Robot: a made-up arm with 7 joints.
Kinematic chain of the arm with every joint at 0, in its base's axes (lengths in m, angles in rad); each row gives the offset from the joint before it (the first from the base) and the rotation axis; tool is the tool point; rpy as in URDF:
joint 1: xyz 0 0 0.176 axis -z
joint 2: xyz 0 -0.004 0.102 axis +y
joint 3: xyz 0 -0.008 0.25 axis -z
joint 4: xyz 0 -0.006 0.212 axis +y
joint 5: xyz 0 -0.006 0.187 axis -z
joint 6: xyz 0 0 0.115 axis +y
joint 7: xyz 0 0 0.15 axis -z
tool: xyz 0 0 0 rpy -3.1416 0 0
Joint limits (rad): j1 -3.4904..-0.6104 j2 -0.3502..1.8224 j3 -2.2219..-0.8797 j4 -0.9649..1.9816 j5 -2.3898..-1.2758 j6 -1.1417..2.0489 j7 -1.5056..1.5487
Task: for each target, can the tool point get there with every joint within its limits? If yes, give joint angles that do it. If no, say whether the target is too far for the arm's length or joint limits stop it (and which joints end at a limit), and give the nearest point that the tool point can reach.
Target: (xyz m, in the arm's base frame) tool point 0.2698 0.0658 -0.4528
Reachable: no: joint limits stop it (at a limit: joint 1, joint 2, joint 3, joint 4, joint 5, joint 6) | nearest point 0.5468 0.1605 -0.1794 | short by 0.401 m
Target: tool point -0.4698 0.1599 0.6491
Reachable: yes | joints -1.7973 0.7660 -1.9000 1.5009 -2.1759 -0.5367 -1.1044
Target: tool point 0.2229 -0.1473 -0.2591
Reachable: no: joint limits stop it (at a limit: joint 1, joint 2, joint 3, joint 4) | nearest point -0.0790 -0.2412 -0.0653 | short by 0.371 m
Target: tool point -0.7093 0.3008 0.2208
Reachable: yes | joints -2.2303 1.4920 -1.3642 1.0989 -1.6690 -0.1072 -0.4947
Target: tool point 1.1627 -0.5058 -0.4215
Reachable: no: too far | nearest point 0.7129 0.0586 -0.0534 | short by 0.810 m
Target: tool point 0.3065 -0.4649 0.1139
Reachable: no: joint limits stop it (at a limit: joint 2, joint 3, joint 4, joint 5) | nearest point 0.2426 -0.3680 0.4338 | short by 0.340 m
